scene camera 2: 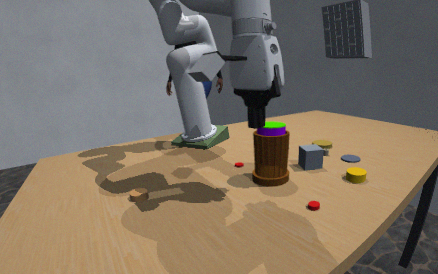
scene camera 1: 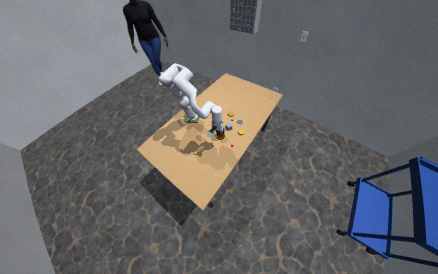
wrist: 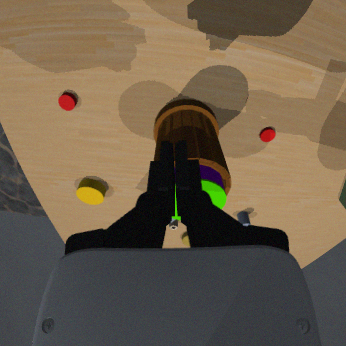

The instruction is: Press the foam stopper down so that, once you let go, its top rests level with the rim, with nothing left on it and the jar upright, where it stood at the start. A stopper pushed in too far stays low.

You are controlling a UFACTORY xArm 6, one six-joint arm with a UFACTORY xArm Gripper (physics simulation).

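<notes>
The brown ribbed jar [scene camera 1: 220,135] [scene camera 2: 270,159] [wrist: 192,132] stands upright on the table [scene camera 1: 167,160] [scene camera 2: 65,200]. The foam stopper, with a bright green top and purple side [scene camera 2: 272,130] [wrist: 214,194], sits in its mouth; a purple band shows above the rim, so its top stands proud of it. My gripper [scene camera 2: 256,125] [wrist: 174,156] is shut and empty, pointing down. In scene view 2 its tips are at the stopper's left edge, about level with the green top. In the wrist view the fingers cover part of the stopper and jar. Whether they touch the stopper cannot be told.
A grey cube [scene camera 1: 229,127] [scene camera 2: 310,158] stands right of the jar in scene view 2. Near it are a yellow disc [scene camera 2: 356,175] [wrist: 90,195], a blue-grey disc [scene camera 2: 350,158] and an olive disc [scene camera 2: 322,143]. Two small red discs [scene camera 2: 313,205] [scene camera 2: 239,164] flank the jar.
</notes>
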